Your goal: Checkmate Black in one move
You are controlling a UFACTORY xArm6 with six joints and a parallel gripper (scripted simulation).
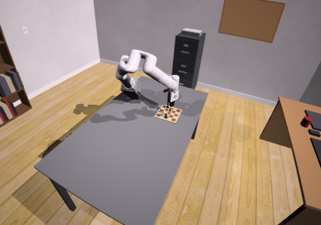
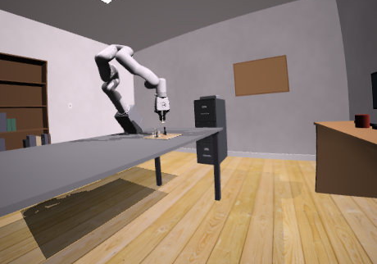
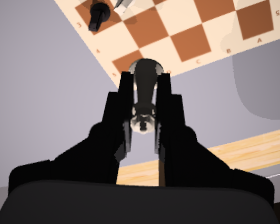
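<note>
The tall black piece is 11 cm to the left of my hand, 11 cm below it and 7 cm behind it. From my hand the other things lie so: chessboard 14 cm below, 3 cm to the left, 3 cm behind; black pawn 13 cm below, 7 cm to the left, 3 cm behind.
</note>
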